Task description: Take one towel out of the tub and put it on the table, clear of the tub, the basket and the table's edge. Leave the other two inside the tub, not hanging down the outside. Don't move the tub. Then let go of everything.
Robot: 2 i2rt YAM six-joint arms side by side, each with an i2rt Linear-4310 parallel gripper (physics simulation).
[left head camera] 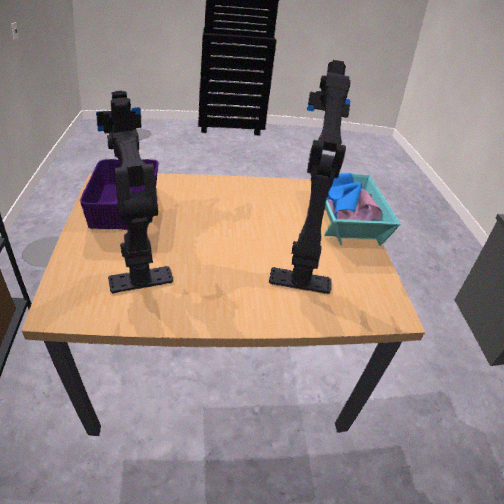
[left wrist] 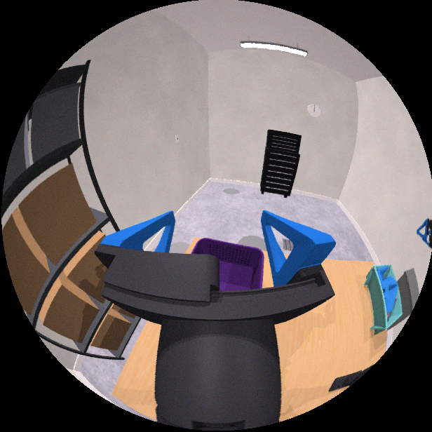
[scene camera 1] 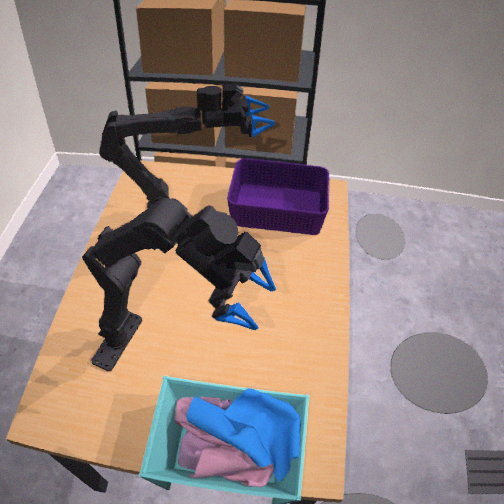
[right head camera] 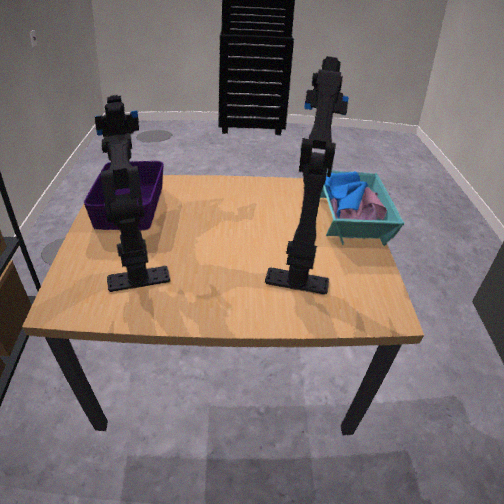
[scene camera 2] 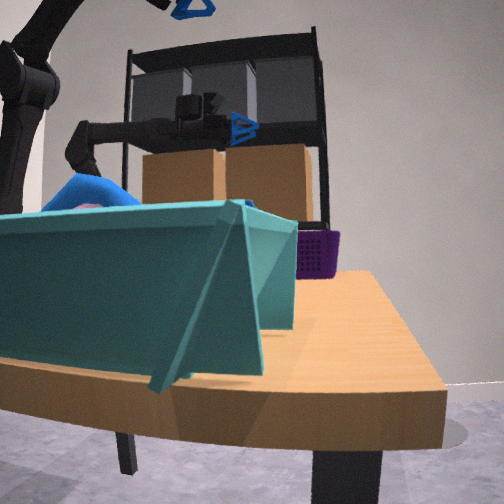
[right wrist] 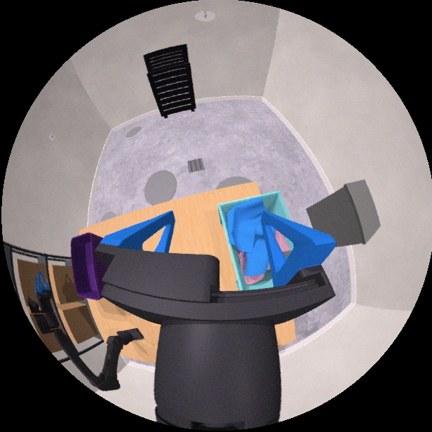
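A teal tub (left head camera: 362, 231) (right head camera: 367, 228) (scene camera 1: 155, 425) (scene camera 2: 125, 300) stands at the table's right side in the head views. A blue towel (left head camera: 347, 197) (right head camera: 347, 192) (scene camera 1: 265, 425) (right wrist: 245, 225) lies on top inside it. Pink cloth (left head camera: 369, 206) (right head camera: 372, 205) (scene camera 1: 230, 462) lies beneath, with a mauve part (scene camera 1: 192, 448); where one towel ends is hard to tell. My right gripper (scene camera 1: 266, 309) (right wrist: 217, 215) is open and empty, raised above the table between tub and basket. My left gripper (scene camera 1: 271, 114) (scene camera 2: 257, 129) (left wrist: 217, 215) is open and empty, high near the purple basket (scene camera 1: 280, 220) (left head camera: 102, 214) (left wrist: 227, 247).
The wooden table (left head camera: 225, 310) (scene camera 1: 300, 350) carries both arm bases, the tub and the basket. The tub stands close to the table's right edge in the head views. A shelf unit (scene camera 1: 225, 79) with boxes stands beyond the basket. A grey cabinet (right wrist: 340, 215) stands on the tub's side.
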